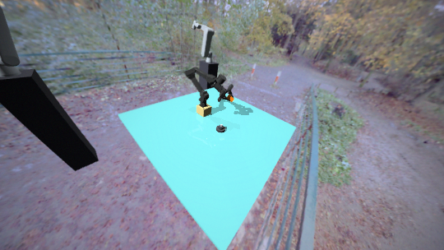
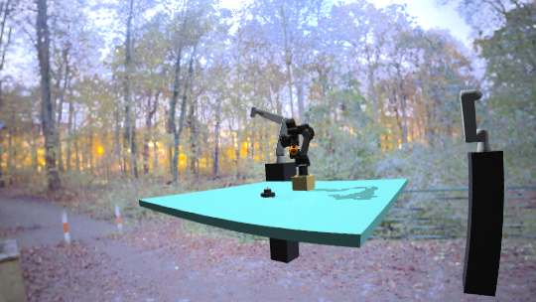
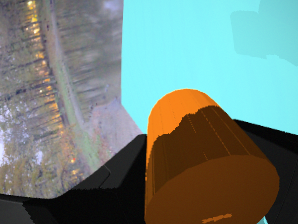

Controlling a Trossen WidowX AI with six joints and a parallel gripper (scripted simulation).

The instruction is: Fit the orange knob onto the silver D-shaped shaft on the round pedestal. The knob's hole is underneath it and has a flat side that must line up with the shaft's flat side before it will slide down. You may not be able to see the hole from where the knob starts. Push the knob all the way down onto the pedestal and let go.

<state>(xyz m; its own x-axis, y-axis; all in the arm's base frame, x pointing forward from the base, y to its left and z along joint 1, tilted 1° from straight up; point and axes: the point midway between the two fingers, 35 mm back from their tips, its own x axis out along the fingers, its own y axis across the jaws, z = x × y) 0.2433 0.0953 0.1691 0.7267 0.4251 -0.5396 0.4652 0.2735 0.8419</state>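
My gripper tip is 2 cm past the orange knob, 2 cm to the left of it and 2 cm below it. The rest, counted from my gripper tip: pedestal: 5 cm ahead, 16 cm to the right, 21 cm below.
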